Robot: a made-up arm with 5 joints.
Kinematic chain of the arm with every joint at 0, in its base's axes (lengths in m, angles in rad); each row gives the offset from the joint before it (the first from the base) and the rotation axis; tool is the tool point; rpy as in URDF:
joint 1: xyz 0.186 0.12 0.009 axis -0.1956 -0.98 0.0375
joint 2: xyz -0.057 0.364 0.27 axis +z
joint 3: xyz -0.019 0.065 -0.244 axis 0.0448 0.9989 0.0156
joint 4: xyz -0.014 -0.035 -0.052 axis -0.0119 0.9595 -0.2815
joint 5: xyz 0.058 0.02 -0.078 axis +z
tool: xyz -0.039 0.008 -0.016 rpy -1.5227 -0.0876 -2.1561
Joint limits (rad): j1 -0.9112..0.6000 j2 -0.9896..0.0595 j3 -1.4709..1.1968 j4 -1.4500..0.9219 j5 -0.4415..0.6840
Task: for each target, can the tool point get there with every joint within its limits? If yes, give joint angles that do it. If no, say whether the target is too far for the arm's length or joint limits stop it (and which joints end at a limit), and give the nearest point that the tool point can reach.
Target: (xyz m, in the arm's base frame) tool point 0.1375 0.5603 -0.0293
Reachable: yes | joints -0.3426 -0.0415 0.2583 -0.9961 0.0678
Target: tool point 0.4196 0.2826 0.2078
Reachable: no: joint limits stop it (at a limit: joint 1, joint 2, joint 3, joint 5) | nearest point 0.3019 0.4210 0.0887 | short by 0.217 m
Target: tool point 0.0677 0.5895 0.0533
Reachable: yes | joints -0.7201 -0.4295 0.3416 0.3317 -0.2317
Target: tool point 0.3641 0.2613 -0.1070
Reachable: no: joint limits stop it (at a limit: joint 1, joint 2, joint 5) | nearest point 0.2390 0.4059 -0.0685 | short by 0.195 m
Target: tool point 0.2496 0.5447 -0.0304
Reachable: yes | joints 0.4647 -0.0520 -0.9304 -0.3254 -0.3360
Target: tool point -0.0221 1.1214 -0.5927
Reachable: no: too far | nearest point 0.0920 0.6221 -0.1585 | short by 0.671 m
